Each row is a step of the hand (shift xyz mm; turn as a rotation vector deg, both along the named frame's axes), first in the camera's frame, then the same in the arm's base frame.
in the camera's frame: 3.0 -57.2 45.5 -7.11 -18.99 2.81
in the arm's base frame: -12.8 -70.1 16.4 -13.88 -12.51 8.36
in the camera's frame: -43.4 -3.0 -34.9 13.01 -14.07 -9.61
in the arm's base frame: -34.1 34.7 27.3 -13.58 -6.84 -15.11
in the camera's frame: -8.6 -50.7 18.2 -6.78 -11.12 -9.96
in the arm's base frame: -27.9 -43.8 16.7 -16.07 1.32 2.99
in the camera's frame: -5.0 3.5 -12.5 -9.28 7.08 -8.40
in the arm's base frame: -6.5 12.3 -0.2 -2.17 13.23 5.20
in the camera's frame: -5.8 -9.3 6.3 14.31 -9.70 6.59
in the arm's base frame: -4.2 -8.8 8.1 0.21 -15.28 -10.44
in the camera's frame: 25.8 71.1 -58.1 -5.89 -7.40 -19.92
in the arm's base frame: 21.6 79.3 -48.3 -19.42 10.30 -1.69
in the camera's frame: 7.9 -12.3 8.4 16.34 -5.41 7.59
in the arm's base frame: -2.0 -16.3 -3.7 4.48 -13.68 -12.11
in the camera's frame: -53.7 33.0 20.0 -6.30 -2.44 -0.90
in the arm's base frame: 25.0 24.7 56.0 -3.79 0.86 5.60
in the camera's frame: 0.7 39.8 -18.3 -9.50 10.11 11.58
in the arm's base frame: 18.0 38.9 -9.0 12.69 1.79 12.74
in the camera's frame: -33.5 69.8 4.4 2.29 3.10 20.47
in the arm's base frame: 46.9 53.9 30.0 15.78 -12.48 5.40
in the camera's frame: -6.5 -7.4 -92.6 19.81 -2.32 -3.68
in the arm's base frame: -65.6 59.7 -28.3 0.40 -5.01 -19.65
